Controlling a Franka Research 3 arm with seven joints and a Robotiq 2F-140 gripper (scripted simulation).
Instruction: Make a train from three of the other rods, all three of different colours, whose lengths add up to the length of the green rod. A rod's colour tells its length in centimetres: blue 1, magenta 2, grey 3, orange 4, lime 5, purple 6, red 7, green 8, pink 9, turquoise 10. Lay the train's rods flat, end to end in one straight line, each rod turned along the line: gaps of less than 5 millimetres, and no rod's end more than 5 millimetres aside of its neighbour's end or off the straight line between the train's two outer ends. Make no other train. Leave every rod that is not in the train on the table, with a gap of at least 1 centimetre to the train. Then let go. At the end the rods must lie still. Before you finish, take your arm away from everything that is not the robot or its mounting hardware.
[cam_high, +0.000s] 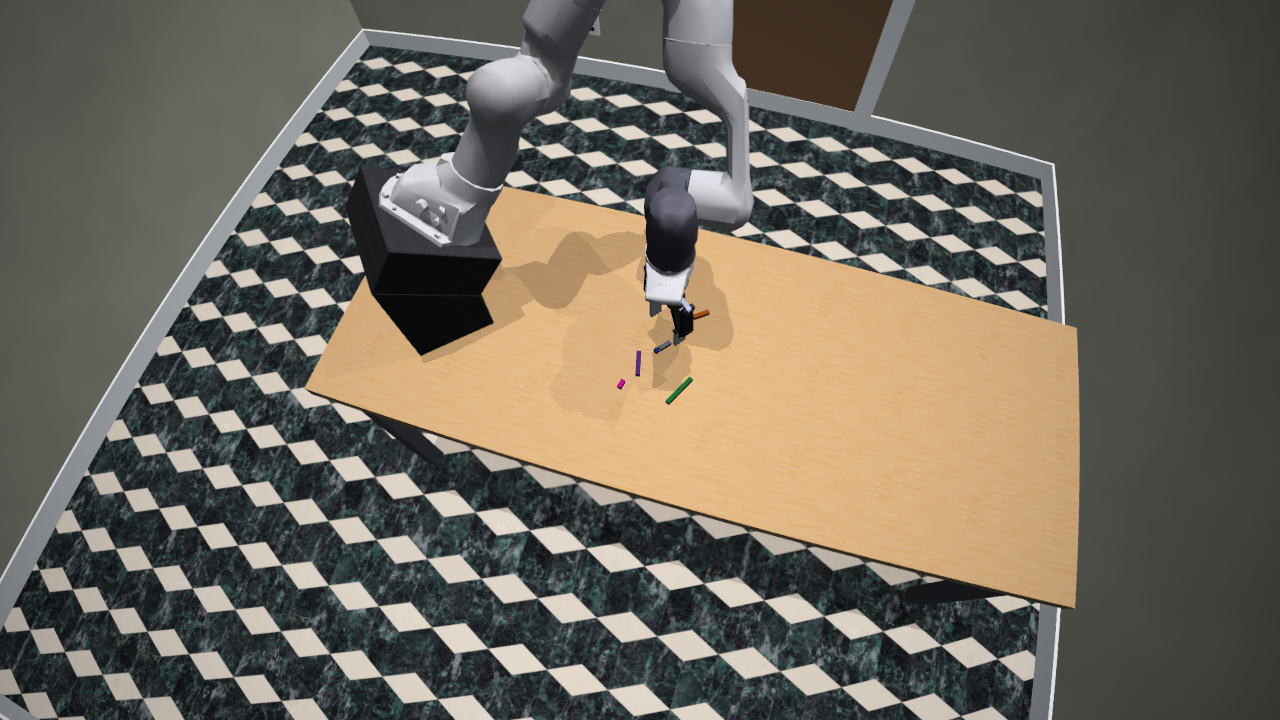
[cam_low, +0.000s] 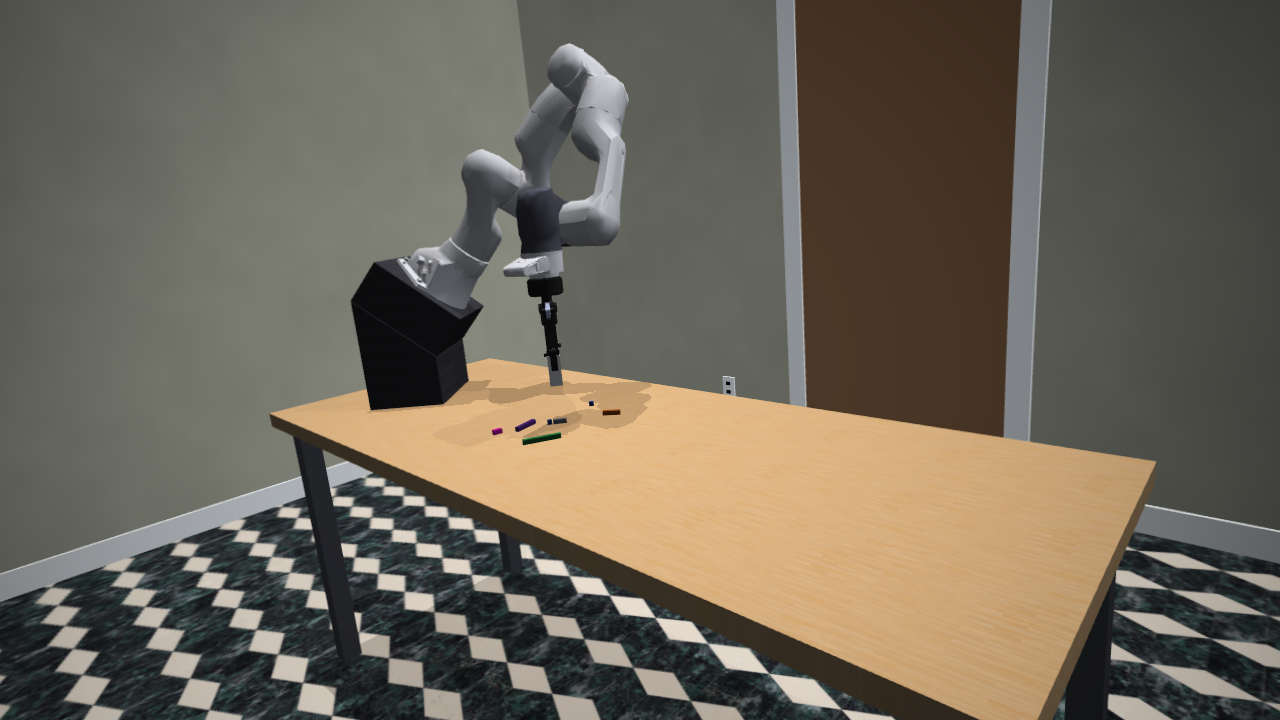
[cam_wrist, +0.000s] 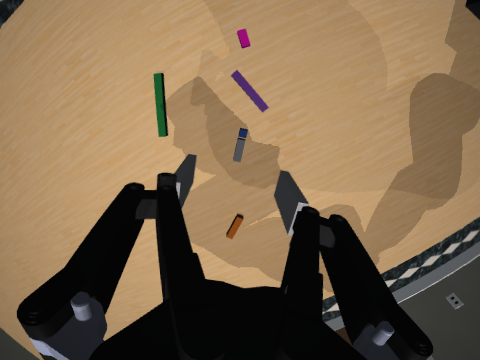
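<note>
The orange rod lies 60 mm ahead of my hand, 100 mm to the left of it and 120 mm below it. From my hand the other things lie so: purple rod: 50 mm behind, 60 mm to the right, 120 mm below; then grey rod: 120 mm below; then green rod: 60 mm ahead, 100 mm to the right, 120 mm below.
</note>
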